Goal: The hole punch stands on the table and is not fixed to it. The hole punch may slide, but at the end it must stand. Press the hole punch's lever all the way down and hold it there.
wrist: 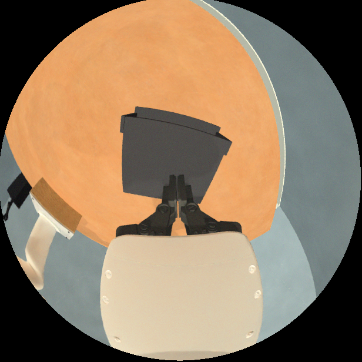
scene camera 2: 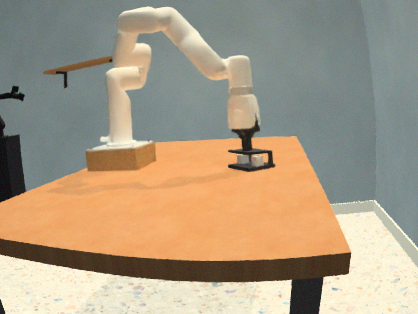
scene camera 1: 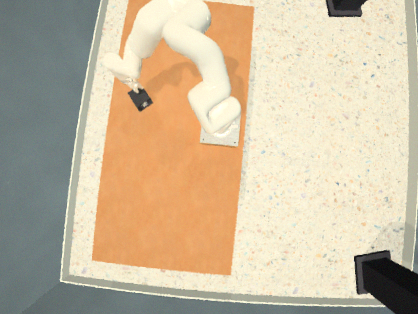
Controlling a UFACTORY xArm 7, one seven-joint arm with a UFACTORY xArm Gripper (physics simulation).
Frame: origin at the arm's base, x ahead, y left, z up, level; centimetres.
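Seen in the pictures: gripper, fingertip midpoint: [scene camera 2: 247, 150] [scene camera 1: 139, 92]; arm's base, origin of the base link: [scene camera 2: 121, 145].
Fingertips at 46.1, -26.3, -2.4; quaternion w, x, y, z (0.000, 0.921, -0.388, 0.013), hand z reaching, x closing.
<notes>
Offsets run from my fingertips to a thing's top centre, as dx, dy, dz. "spot": to the spot under its first point. Level surfaces: height alone.
The dark hole punch @[+1.4, +2.3, +0.1] [scene camera 1: 140, 101] [scene camera 2: 270, 159] stands upright on the orange table @[dz -5.9] [scene camera 1: 162, 210] [scene camera 2: 190, 215] [wrist: 85, 75]. Its flat lever @[spot: +2.9, -2.8, -0.1] [scene camera 2: 257, 151] [wrist: 167, 155] lies roughly level above the base, with a gap between them in which light blocks show in scene camera 2. My gripper [scene camera 2: 247, 147] [wrist: 176, 184] is shut and empty and points down. Its fingertips are at the top of the lever, near the edge closest to the gripper body in the wrist view, and seem to touch it. In scene camera 1 the arm's end partly covers that side of the punch.
The arm's base stands on a wooden block [scene camera 2: 121, 158] [wrist: 56, 205] on the table, well to the side of the punch. The table's edge runs a short way beyond the punch. A wall shelf [scene camera 2: 80, 65] is in the background.
</notes>
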